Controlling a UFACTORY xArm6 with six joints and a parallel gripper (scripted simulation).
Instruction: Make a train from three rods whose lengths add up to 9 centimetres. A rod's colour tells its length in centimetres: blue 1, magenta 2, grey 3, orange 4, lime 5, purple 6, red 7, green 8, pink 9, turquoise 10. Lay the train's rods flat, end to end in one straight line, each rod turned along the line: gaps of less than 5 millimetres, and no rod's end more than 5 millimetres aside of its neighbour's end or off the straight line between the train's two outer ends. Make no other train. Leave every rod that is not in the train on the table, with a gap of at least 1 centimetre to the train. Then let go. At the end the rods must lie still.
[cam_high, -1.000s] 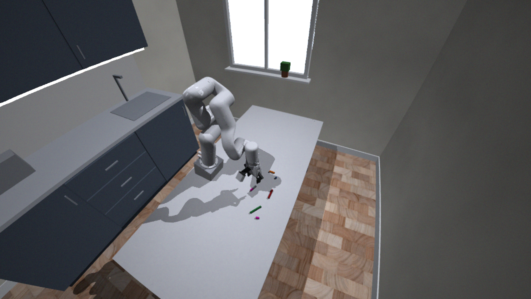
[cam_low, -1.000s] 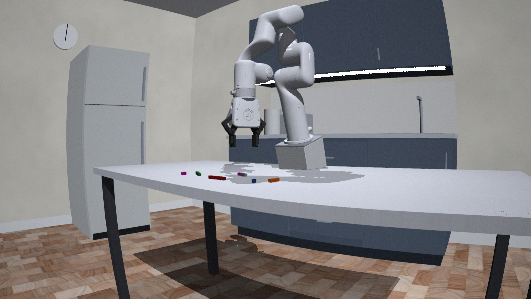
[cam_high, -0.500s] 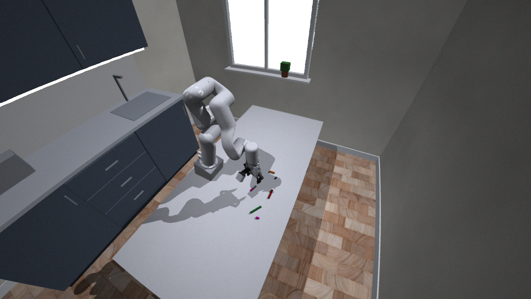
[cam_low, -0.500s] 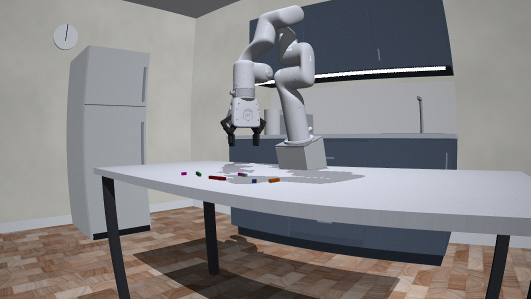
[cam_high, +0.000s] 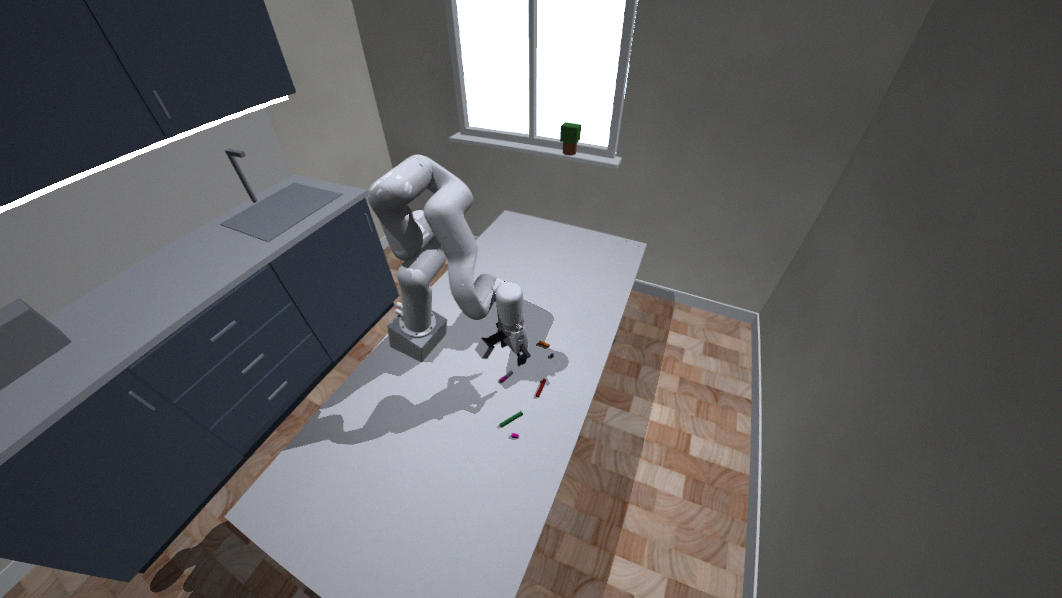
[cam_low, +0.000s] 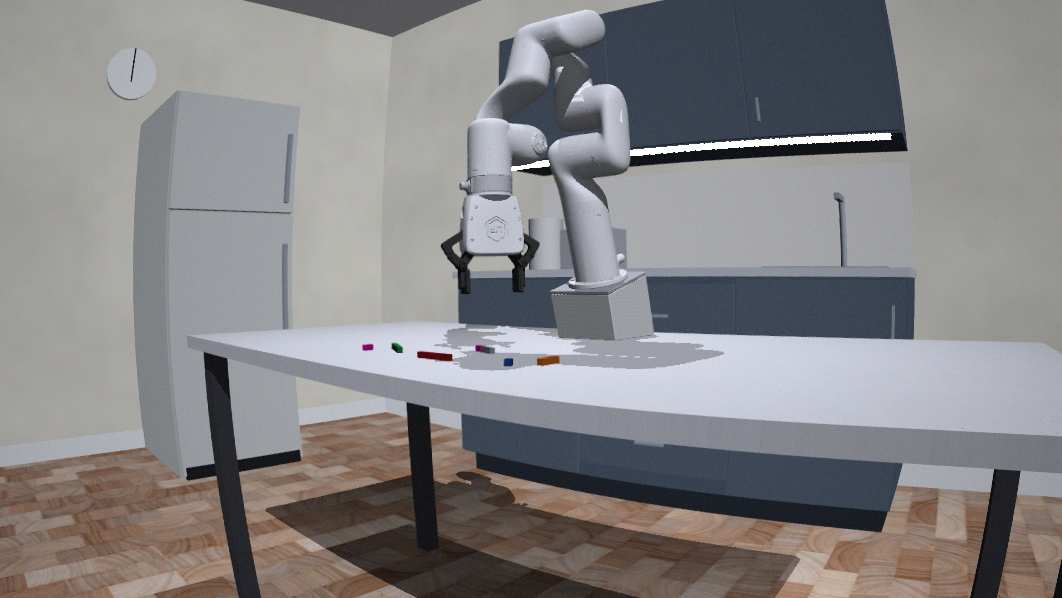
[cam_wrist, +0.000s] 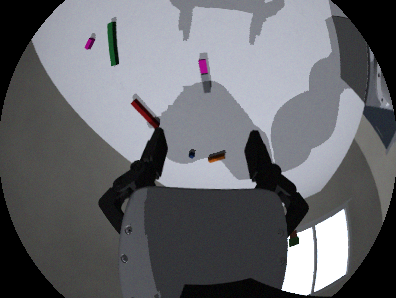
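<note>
Now: the orange rod 5 cm ahead of my hand, 15 cm to the left of it and 11 cm below it. From my hand the other things lie so: red rod (11 cm ahead, 3 cm to the right, 11 cm below); small blue rod (10 cm ahead, 11 cm to the left, 11 cm below); grey rod (1 cm behind, 2 cm to the right, 11 cm below).
</note>
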